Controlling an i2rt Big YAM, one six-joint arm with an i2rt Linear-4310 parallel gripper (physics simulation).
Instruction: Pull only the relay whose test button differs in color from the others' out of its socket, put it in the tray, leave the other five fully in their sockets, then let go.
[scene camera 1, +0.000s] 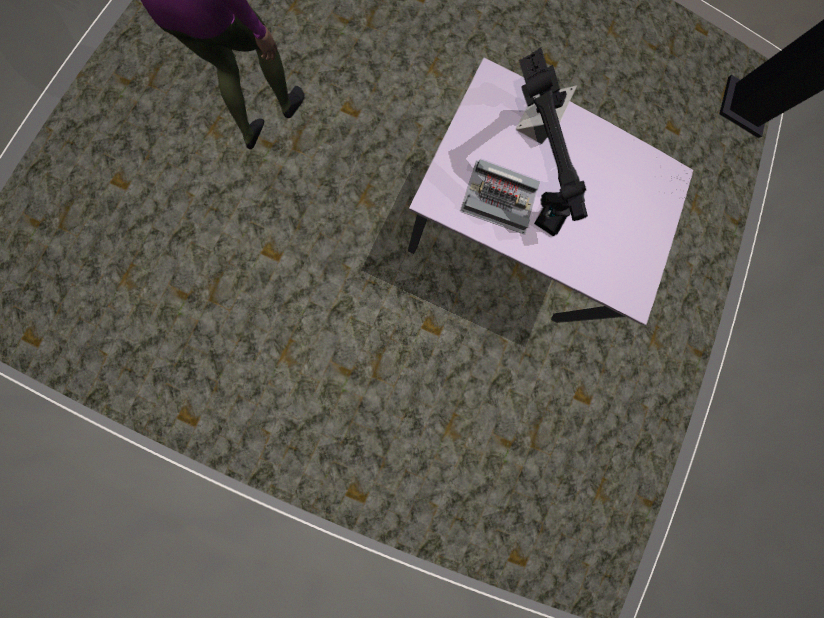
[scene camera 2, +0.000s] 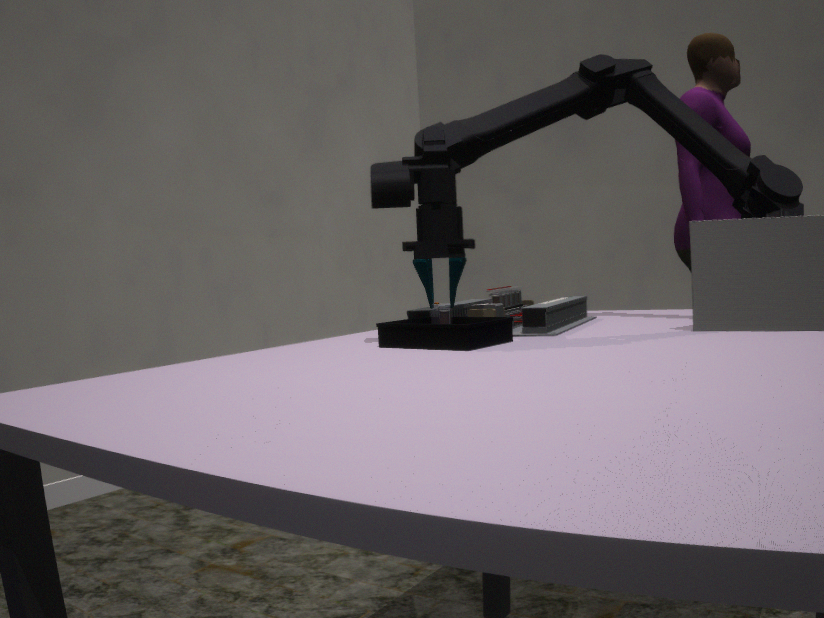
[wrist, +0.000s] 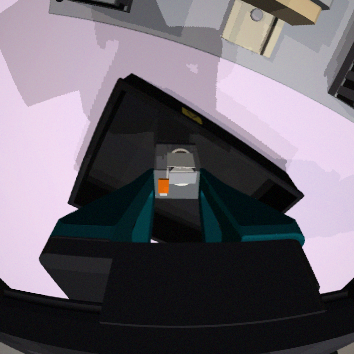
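Pixels of known places: gripper, between the fingertips: (scene camera 1: 550, 213) (scene camera 2: 442, 308) (wrist: 176, 176); arm's base, origin of its link: (scene camera 2: 780, 261).
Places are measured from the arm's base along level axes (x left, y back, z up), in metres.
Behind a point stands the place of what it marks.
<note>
My gripper (scene camera 2: 441, 307) @(z -0.049, x 0.196, y -0.484 m) (wrist: 176, 176) @(z -0.049, x 0.196, y -0.484 m) is shut on a clear relay with an orange test button. The relay (scene camera 2: 445, 314) @(z -0.058, x 0.205, y -0.473 m) (wrist: 181, 172) @(z -0.043, x 0.188, y -0.484 m) is upright between the teal fingertips. It is inside the outline of the black tray (scene camera 1: 551, 229) @(z -0.064, x 0.235, y -0.543 m) (scene camera 2: 425, 335) @(z -0.081, x 0.281, y -0.463 m) (wrist: 112, 112) @(z -0.076, x 0.184, y -0.536 m). In the second scene view its lower part is hidden behind the tray's near wall, so whether it touches the tray floor cannot be told. The other relays (scene camera 1: 500, 189) (scene camera 2: 505, 297) stand in a row on the grey panel. Their button colors are too small to tell.
The grey panel (scene camera 1: 473, 207) @(z -0.057, x -0.135, y -0.618 m) with its slotted wire ducts (scene camera 1: 495, 218) (scene camera 2: 555, 312) lies beside the tray. A beige terminal end piece (wrist: 250, 30) @(z -0.096, x 0.100, y -0.474 m) shows at the panel's near edge. The arm's base stands at the table's far edge. A person (scene camera 1: 226, 46) (scene camera 2: 715, 133) stands off the table.
</note>
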